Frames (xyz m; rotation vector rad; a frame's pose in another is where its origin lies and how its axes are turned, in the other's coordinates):
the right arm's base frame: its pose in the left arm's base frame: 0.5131 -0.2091 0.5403 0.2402 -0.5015 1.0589
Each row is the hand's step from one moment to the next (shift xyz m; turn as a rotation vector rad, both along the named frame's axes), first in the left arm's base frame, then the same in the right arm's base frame.
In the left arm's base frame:
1: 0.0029 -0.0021 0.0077 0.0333 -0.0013 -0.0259
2: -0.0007 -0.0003 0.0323 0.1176 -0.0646 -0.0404
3: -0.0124 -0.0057 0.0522 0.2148 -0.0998 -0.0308
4: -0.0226 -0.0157 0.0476 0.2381 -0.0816 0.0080
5: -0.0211 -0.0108 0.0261 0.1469 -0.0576 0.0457
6: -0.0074 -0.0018 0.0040 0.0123 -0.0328 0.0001
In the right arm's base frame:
1: 0.0034 -0.0039 0.0067 -0.0010 -0.0286 -0.0310
2: 0.0157 -0.0011 0.0282 -0.0240 -0.1321 -0.0402
3: 0.0170 0.0056 0.0509 -0.0083 -0.2346 -0.0440
4: 0.0030 0.0100 0.0540 0.0344 -0.2482 -0.0247
5: -0.0035 0.0121 0.0329 0.0361 -0.1586 0.0230
6: -0.0023 0.0054 0.0063 -0.0204 -0.0265 0.0105

